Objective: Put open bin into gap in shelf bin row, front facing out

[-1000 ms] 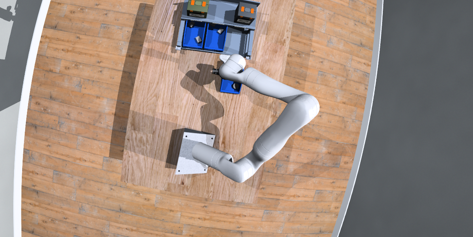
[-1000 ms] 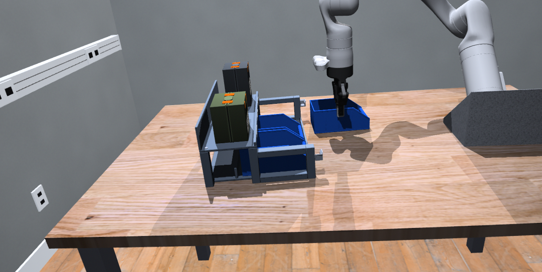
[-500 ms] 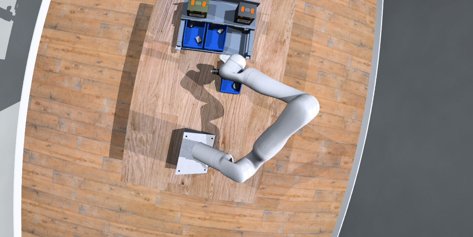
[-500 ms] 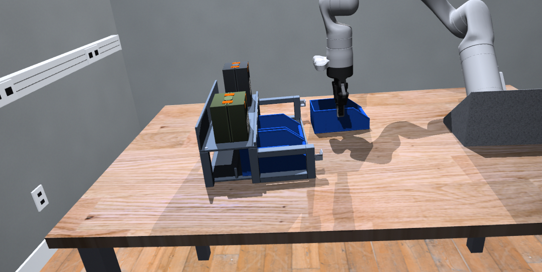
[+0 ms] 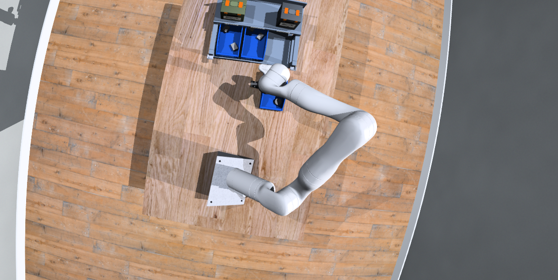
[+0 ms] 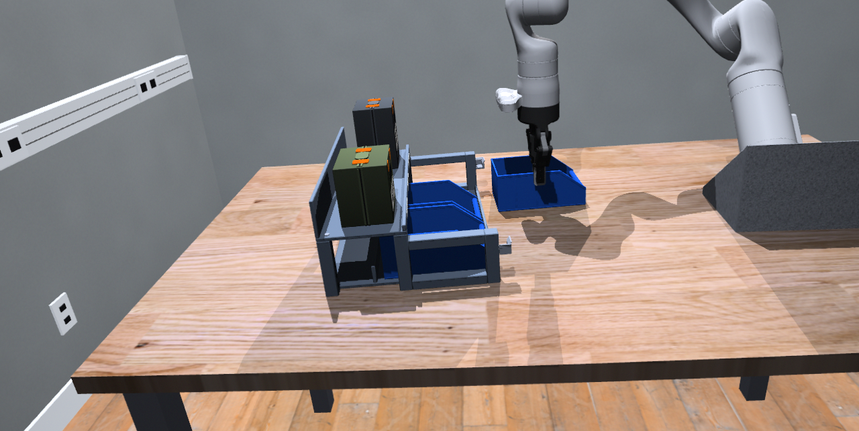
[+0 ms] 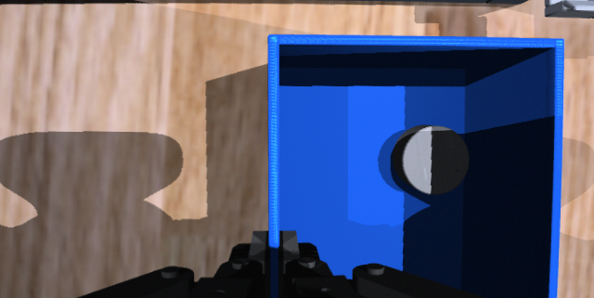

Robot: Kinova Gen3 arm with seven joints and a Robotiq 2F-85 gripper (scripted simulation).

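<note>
Now: the round grey part 3 cm ahead of my hand, 8 cm to the right of it and 6 cm below it. Round my hand: green box 32 cm ahead, 16 cm to the left, 8 cm above; then dark box 30 cm ahead, 7 cm to the right, 9 cm above; then shelf 24 cm ahead, 5 cm to the left.
</note>
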